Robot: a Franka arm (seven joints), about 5 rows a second.
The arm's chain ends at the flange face. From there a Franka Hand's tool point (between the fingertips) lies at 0.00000 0.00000 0.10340 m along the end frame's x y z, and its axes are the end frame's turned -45 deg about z.
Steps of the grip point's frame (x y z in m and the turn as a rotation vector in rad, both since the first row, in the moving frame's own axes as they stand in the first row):
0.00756 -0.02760 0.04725 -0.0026 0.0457 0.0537
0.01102 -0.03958 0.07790 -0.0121 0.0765 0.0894
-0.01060 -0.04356 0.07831 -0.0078 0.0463 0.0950
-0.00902 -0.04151 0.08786 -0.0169 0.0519 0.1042
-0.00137 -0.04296 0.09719 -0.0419 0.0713 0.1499
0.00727 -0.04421 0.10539 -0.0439 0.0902 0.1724
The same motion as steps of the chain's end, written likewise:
-0.01778 -0.02181 0.04736 0.0305 0.0342 0.0537
-0.02687 -0.03137 0.07821 0.0455 0.0626 0.0894
-0.04238 -0.02068 0.07842 0.0272 0.0383 0.0950
-0.04088 -0.02068 0.08801 0.0247 0.0486 0.1042
-0.03974 -0.02789 0.09754 0.0208 0.0800 0.1499
-0.03615 -0.03388 0.10591 0.0327 0.0948 0.1724

